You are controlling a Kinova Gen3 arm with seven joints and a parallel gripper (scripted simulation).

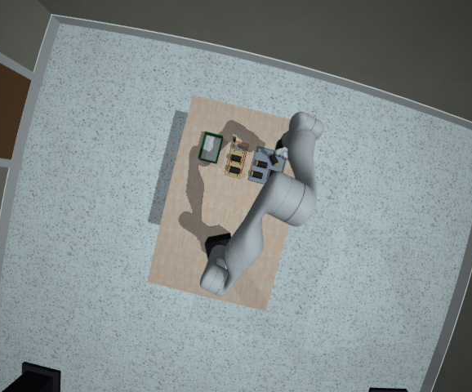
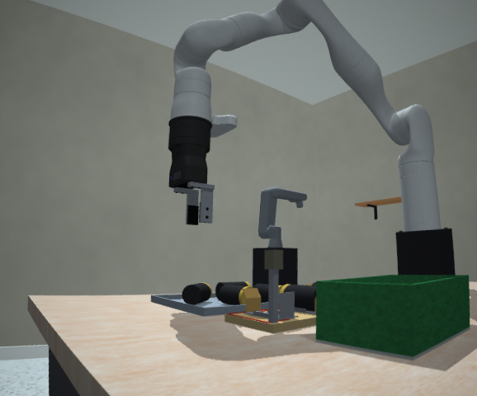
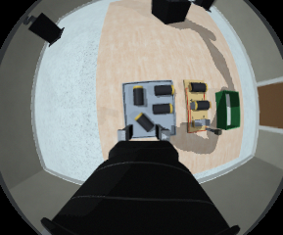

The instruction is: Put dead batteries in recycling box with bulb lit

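The grey tray is 160 mm below my hand, 40 mm behind it and 20 mm to the left of it. From my hand the other things lie so: green recycling box (360 mm to the left, 140 mm below, 10 mm ahead).
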